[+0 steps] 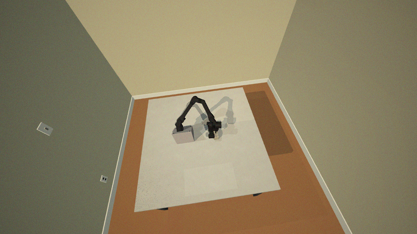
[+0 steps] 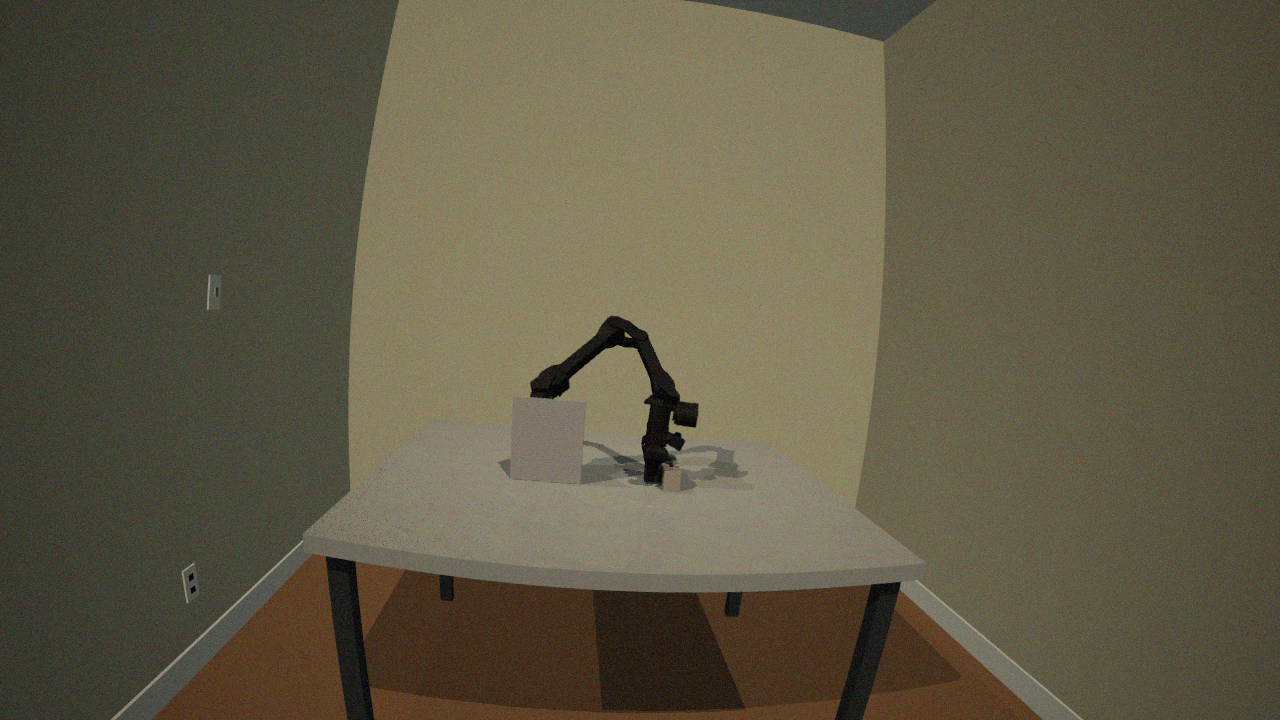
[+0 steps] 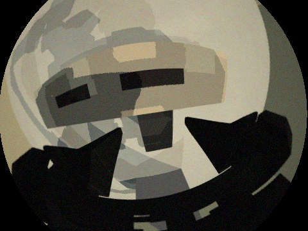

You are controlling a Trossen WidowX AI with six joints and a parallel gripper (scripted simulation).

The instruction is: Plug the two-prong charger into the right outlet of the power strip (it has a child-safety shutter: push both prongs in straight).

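Right now my gripper tip is 2 cm short of the dark two-prong charger and 1 cm below it.
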